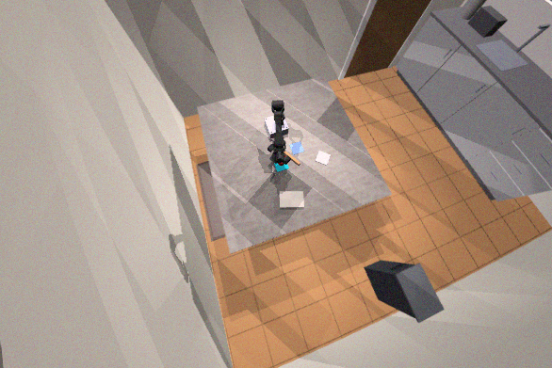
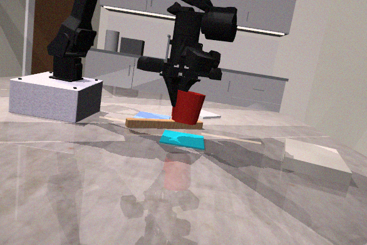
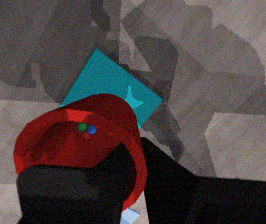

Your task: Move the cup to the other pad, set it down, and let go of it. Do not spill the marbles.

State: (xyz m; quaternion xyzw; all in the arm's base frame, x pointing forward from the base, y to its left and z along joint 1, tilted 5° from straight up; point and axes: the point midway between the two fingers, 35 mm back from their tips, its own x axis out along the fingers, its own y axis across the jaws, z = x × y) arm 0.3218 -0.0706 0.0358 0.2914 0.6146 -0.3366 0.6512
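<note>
Now: gripper tip 3 cm short of the cyan pad, 2 cm to the right of it and 9 cm above it. Round my gripper tip: red cup (2 cm ahead, 2 cm to the left); wooden bar (4 cm behind, 10 cm to the left, 8 cm below); light blue pad (10 cm behind, 18 cm to the left, 9 cm below).
</note>
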